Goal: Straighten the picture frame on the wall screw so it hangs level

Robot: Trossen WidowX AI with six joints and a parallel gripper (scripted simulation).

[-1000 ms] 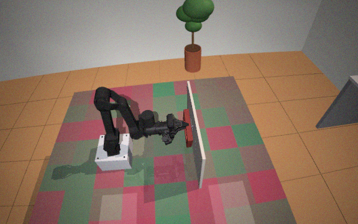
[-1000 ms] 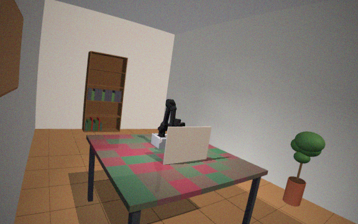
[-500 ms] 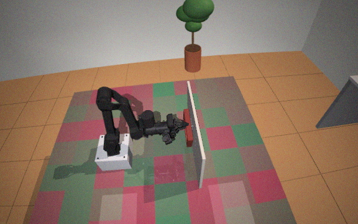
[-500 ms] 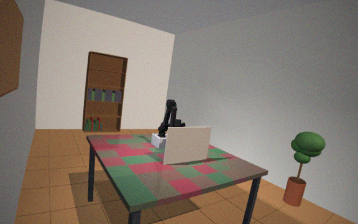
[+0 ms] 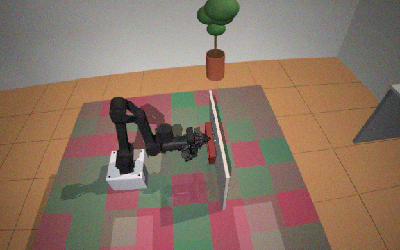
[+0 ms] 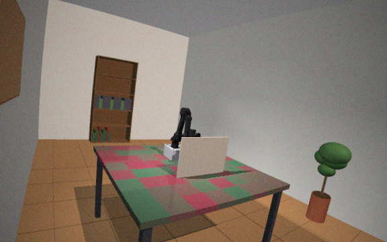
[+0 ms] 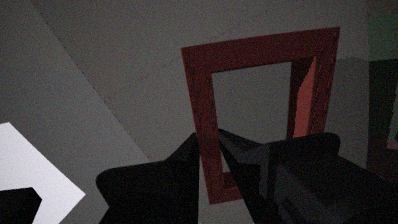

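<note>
Right now my gripper tip is 5 cm above the picture frame, 2 cm to the right of it and 1 cm short of it. Also, from my gripper tip: wall panel (7 cm below, 2 cm ahead, 1 cm to the right).
</note>
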